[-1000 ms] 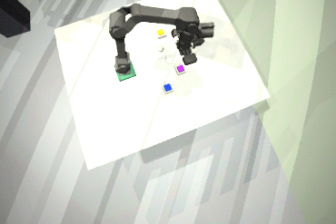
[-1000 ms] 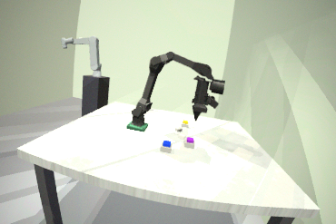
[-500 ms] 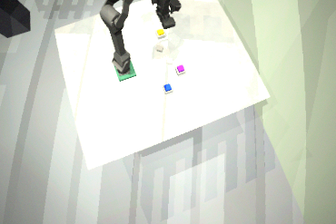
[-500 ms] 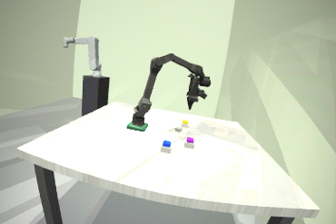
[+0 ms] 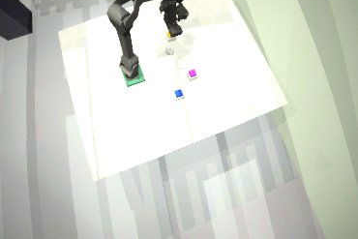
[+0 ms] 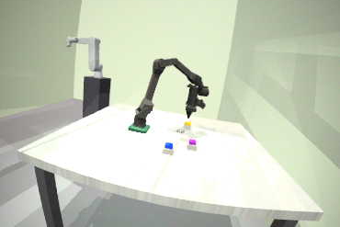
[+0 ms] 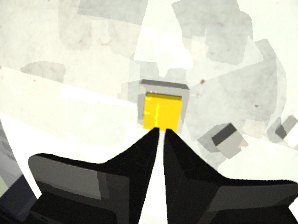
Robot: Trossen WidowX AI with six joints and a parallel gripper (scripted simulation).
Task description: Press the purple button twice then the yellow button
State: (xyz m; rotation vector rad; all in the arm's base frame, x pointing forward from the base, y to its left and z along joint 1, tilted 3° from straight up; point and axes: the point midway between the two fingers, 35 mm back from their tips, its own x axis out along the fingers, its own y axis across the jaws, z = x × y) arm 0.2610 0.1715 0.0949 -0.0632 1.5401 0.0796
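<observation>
The yellow button lies 3 cm below my gripper tip. From my gripper tip the other things lie so: blue button (5 cm behind, 35 cm to the right, 3 cm below); then purple button (5 cm ahead, 26 cm to the right, 3 cm below); then grey block (3 cm behind, 10 cm to the right, 6 cm below).
</observation>
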